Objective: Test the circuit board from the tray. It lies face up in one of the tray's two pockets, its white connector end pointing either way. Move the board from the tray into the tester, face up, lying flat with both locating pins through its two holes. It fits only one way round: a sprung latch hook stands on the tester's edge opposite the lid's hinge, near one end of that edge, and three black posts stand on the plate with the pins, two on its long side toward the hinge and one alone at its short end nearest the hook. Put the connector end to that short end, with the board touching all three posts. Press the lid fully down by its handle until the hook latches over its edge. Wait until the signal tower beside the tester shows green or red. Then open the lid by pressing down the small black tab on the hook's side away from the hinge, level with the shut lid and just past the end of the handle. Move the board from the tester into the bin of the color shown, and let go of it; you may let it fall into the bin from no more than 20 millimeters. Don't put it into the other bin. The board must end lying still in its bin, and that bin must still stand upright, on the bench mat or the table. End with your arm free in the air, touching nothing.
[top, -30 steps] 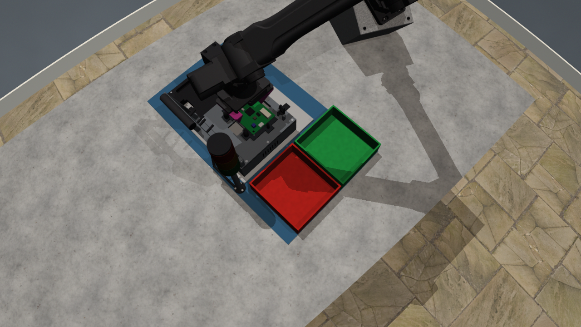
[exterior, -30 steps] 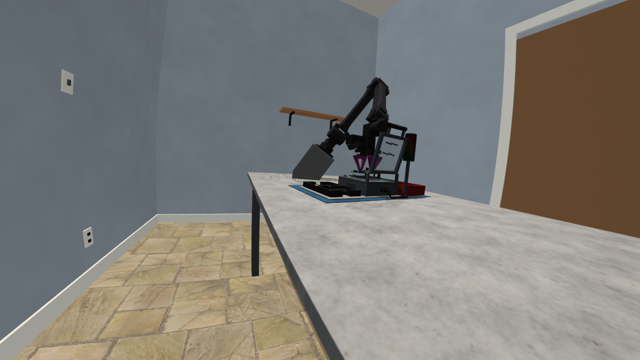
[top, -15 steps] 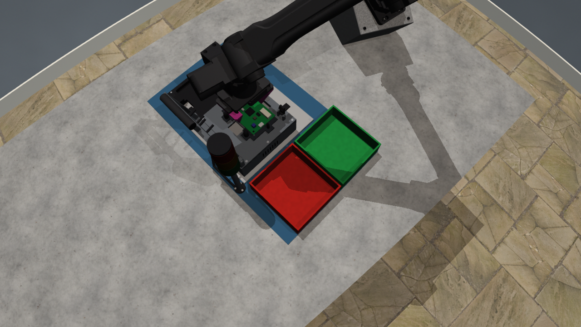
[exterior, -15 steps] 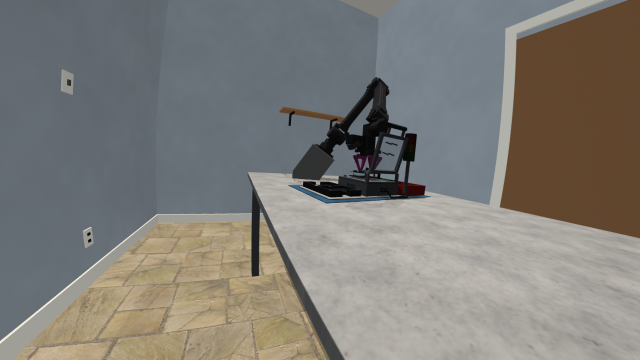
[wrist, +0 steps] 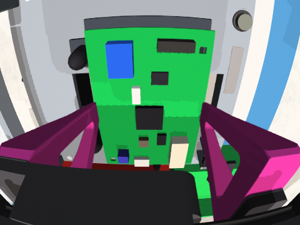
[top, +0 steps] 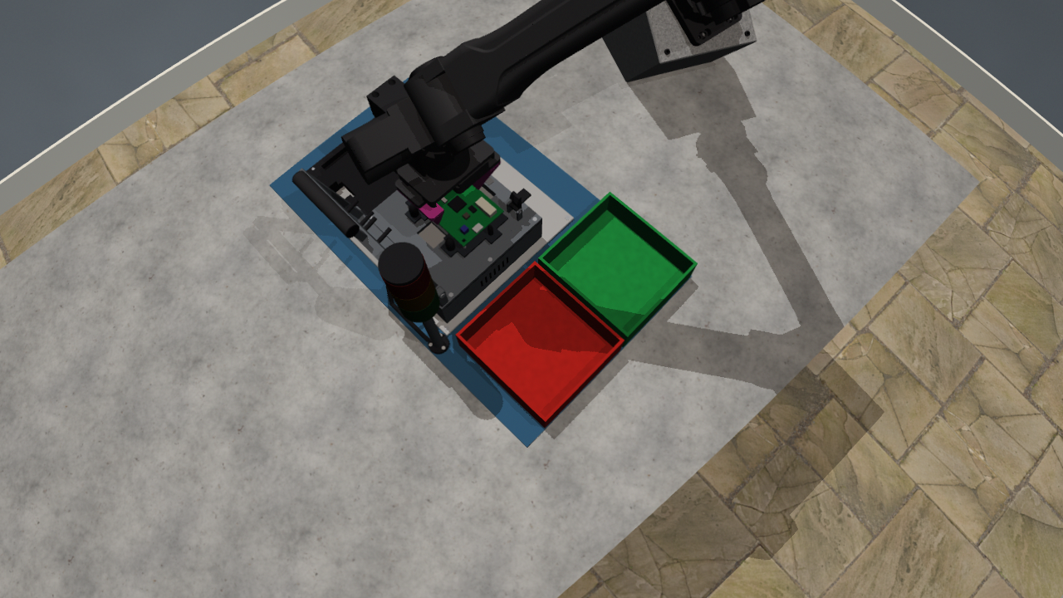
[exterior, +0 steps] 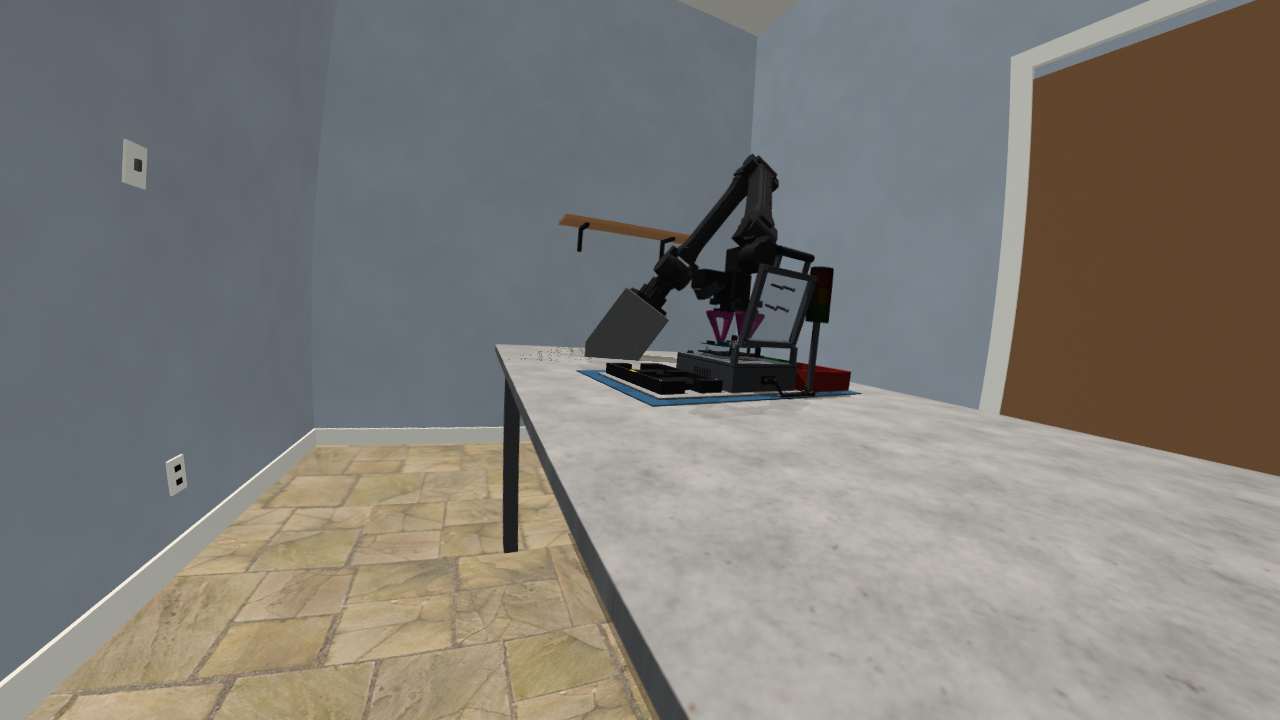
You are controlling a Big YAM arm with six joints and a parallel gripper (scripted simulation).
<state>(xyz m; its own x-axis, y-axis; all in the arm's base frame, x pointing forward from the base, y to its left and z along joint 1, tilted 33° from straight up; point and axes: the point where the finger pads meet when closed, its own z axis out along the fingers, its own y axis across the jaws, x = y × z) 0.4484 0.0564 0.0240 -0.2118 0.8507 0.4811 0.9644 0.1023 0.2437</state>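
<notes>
The green circuit board lies right at my hand. The rest, counted from my hand: clear lid (12 cm ahead, 9 cm above, 3 cm to the left); tester plate (2 cm below, 1 cm to the left, 1 cm ahead); latch hook (7 cm behind, 4 cm to the left).
</notes>
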